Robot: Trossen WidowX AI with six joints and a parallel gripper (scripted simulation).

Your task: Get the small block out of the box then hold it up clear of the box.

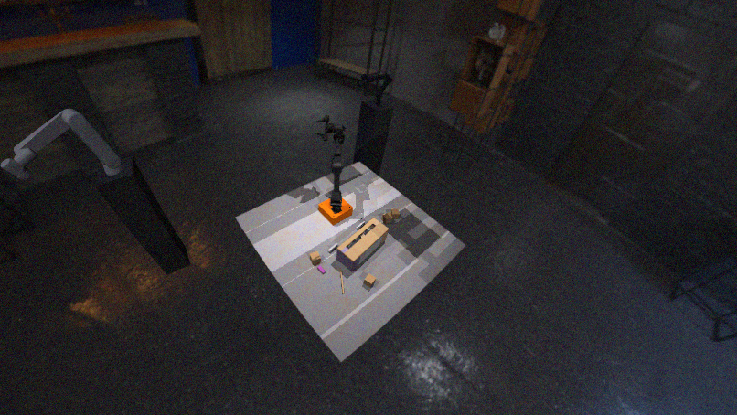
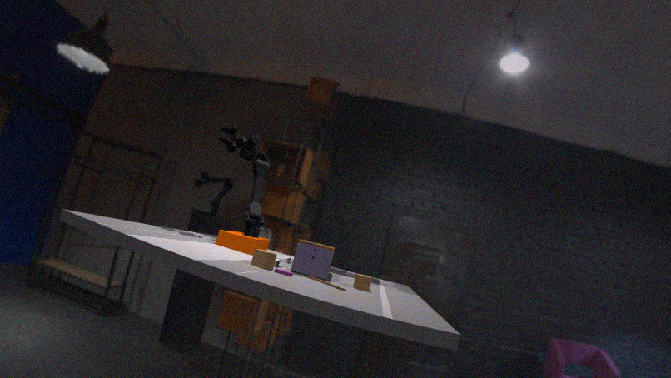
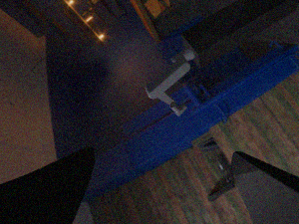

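Right now the box is 71 cm ahead of my gripper tip, 4 cm to the right of it and 52 cm below it. Also, from my gripper tip: thin stick: 88 cm ahead, 30 cm to the right, 58 cm below; tan block: 71 cm ahead, 1 cm to the right, 49 cm below.
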